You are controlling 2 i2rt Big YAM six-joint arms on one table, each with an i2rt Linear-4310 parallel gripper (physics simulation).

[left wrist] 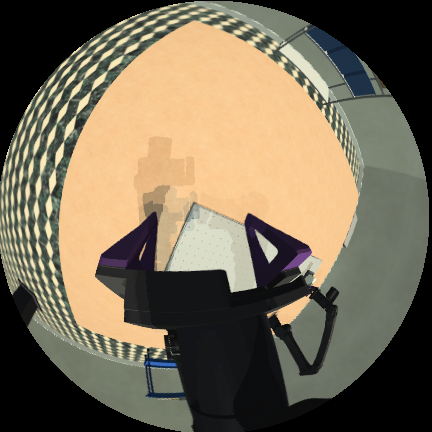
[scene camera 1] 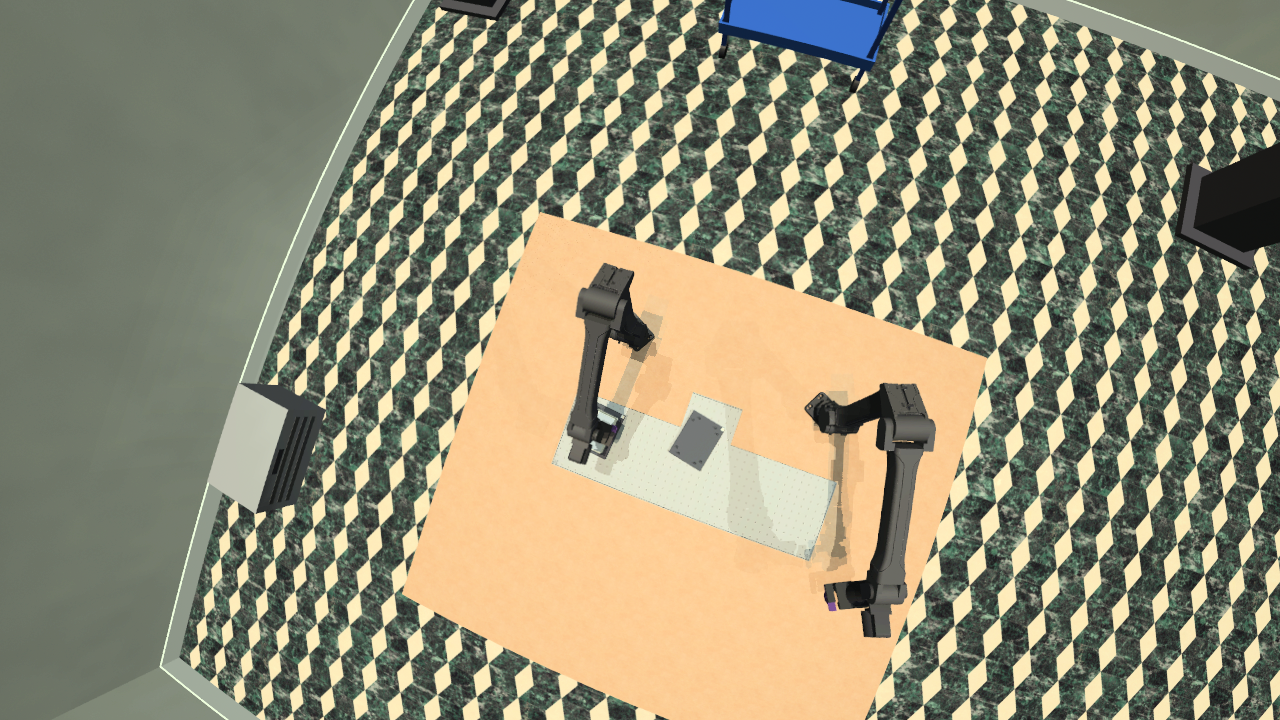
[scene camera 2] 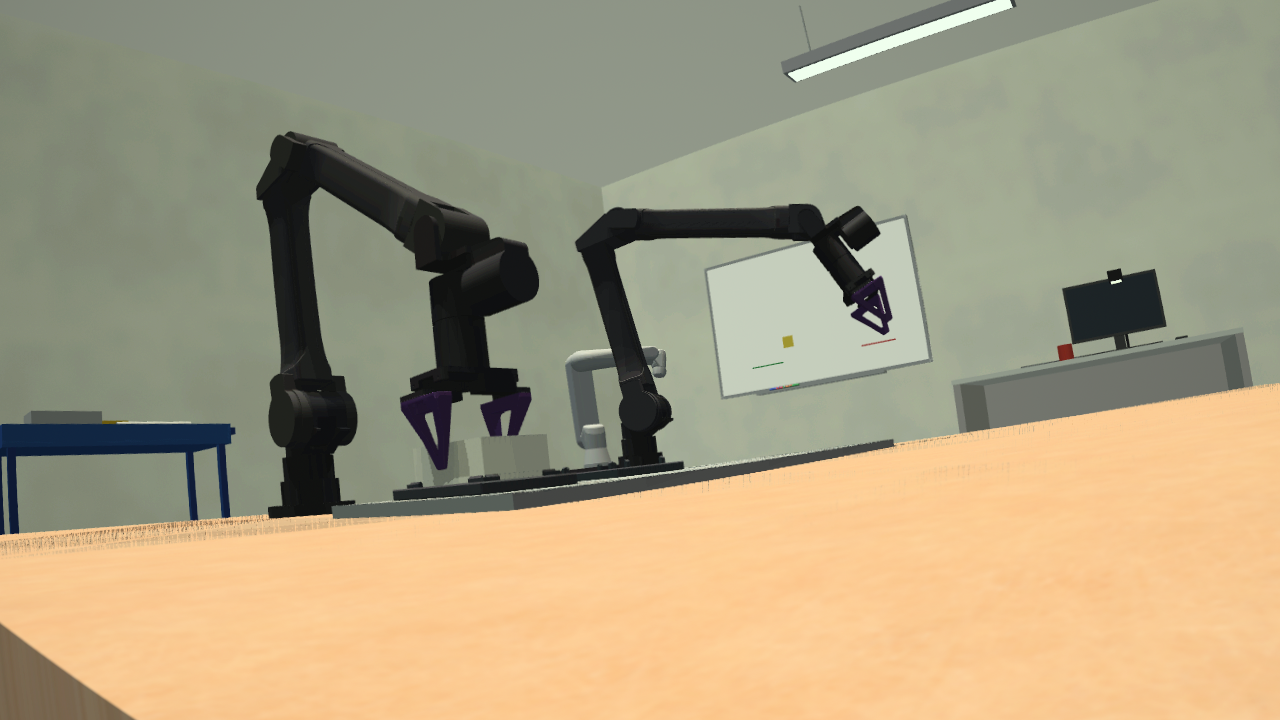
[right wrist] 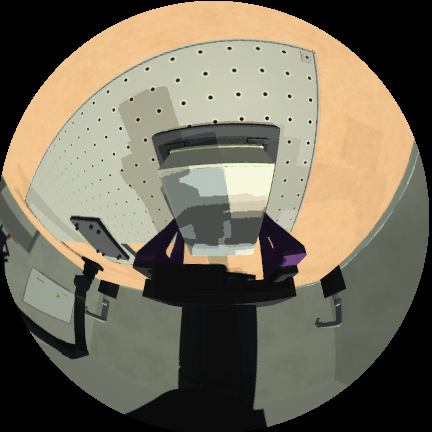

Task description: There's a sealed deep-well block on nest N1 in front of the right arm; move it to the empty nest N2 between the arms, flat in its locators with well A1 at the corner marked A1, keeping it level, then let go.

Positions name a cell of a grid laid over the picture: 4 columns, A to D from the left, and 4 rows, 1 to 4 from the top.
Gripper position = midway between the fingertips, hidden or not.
My left gripper (scene camera 2: C2) is open and holds nothing. My right gripper (scene camera 2: B3) grips a pale block (scene camera 2: B3).
The pale block also shows in the right wrist view (right wrist: C2). My left gripper also shows in the left wrist view (left wrist: B3) and in scene camera 1 (scene camera 1: C4). My right gripper is seen too in the right wrist view (right wrist: C2).
